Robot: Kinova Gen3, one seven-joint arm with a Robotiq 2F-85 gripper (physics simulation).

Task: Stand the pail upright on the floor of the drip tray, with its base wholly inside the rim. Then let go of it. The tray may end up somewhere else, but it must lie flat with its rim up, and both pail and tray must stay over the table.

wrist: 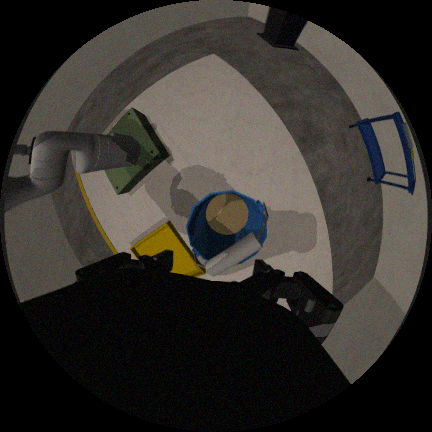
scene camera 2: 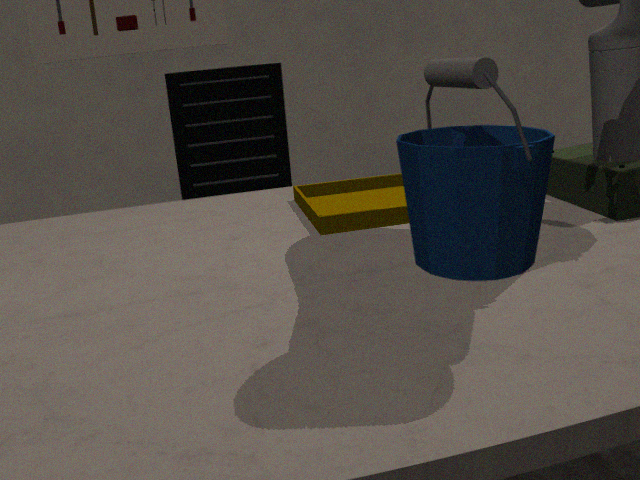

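Where they show: gripper, fingertip midpoint: (wrist: 212, 264); arm's base, link origin: (wrist: 128, 152) (scene camera 2: 622, 155).
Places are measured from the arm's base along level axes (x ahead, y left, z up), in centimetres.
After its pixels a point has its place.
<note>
The blue pail (scene camera 2: 475, 206) {x 33.4, y 28.7, z 1.2 cm} (wrist: 255, 215) {x 32.1, y 28.5, z 1.2 cm} stands upright on the table, beside the drip tray and outside it. Its grey handle grip (scene camera 2: 457, 72) {x 33.9, y 24.0, z 15.3 cm} (wrist: 234, 254) {x 32.1, y 21.8, z 16.7 cm} is raised above the rim on a wire bail. A tan disc (wrist: 227, 214) {x 31.3, y 20.9, z -6.3 cm} shows inside the pail. The yellow drip tray (scene camera 2: 356, 222) {x 44.6, y 4.1, z -6.6 cm} (wrist: 184, 245) {x 37.0, y 2.7, z -6.2 cm} lies flat with its rim up, partly hidden behind the pail in the scene view and by the gripper in the wrist view. My gripper (wrist: 212, 264) {x 27.5, y 20.6, z 24.9 cm} is open and empty, above the pail, with the handle grip just ahead of the space between its fingertips. It does not show in the scene view.
The green base block (scene camera 2: 584, 180) {x 7.5, y 2.0, z -3.3 cm} (wrist: 120, 175) {x 5.2, y -6.7, z -0.5 cm} with the grey arm on it stands near the pail and tray. The table's front edge (scene camera 2: 496, 439) {x 39.5, y 55.7, z -7.9 cm} runs along the lower right of the scene view. A blue frame (wrist: 372, 150) stands off the table at the right.
</note>
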